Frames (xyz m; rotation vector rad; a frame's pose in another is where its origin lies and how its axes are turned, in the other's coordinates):
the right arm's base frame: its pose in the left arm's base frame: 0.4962 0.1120 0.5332 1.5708 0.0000 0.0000
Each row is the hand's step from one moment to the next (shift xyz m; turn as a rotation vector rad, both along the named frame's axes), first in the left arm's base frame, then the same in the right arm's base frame.
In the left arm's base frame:
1: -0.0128 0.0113 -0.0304 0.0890 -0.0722 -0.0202
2: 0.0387 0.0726 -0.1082 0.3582 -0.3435 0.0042
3: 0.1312 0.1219 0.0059 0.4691 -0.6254 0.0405
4: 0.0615 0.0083 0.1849 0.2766 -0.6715 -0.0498
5: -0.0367 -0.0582 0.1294 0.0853 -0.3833 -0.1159
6: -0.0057 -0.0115 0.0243 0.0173 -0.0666 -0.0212
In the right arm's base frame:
1: -0.0128 -0.0304 -0.0113 0.0890 -0.0202 0.0722
2: 0.0387 -0.1082 -0.0726 0.3582 0.0042 0.3435
3: 0.1312 0.0059 -0.1219 0.4691 0.0405 0.6254
4: 0.0615 0.1849 -0.0083 0.2766 -0.0498 0.6715
5: -0.0367 0.1294 0.0582 0.0853 -0.1159 0.3833
6: -0.0057 0.0243 0.0115 0.0173 -0.0212 0.0666

